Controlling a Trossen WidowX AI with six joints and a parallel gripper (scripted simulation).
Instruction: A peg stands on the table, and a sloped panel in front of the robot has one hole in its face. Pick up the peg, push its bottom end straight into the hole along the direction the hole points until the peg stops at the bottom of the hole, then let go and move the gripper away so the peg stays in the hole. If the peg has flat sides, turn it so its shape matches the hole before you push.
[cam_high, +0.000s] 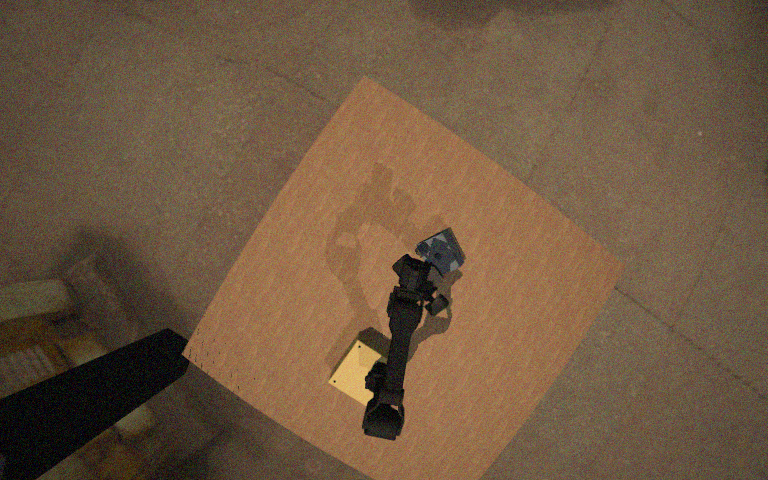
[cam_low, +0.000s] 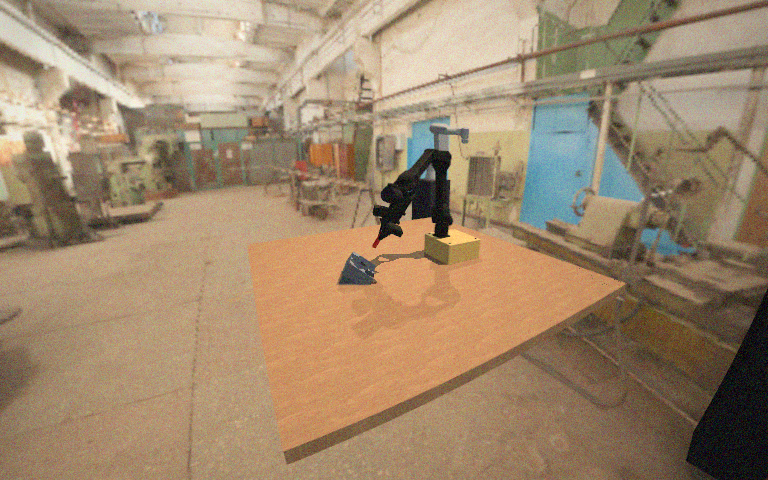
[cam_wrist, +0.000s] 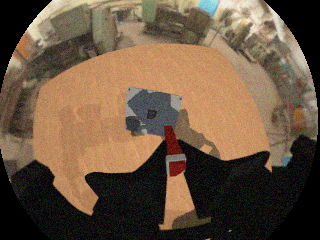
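The sloped panel lies 8 cm ahead of my gripper tip, 2 cm to the right of it and 12 cm below it. From my gripper tip the other things lie so: red peg (1 cm behind, 1 cm to the left, 2 cm above).
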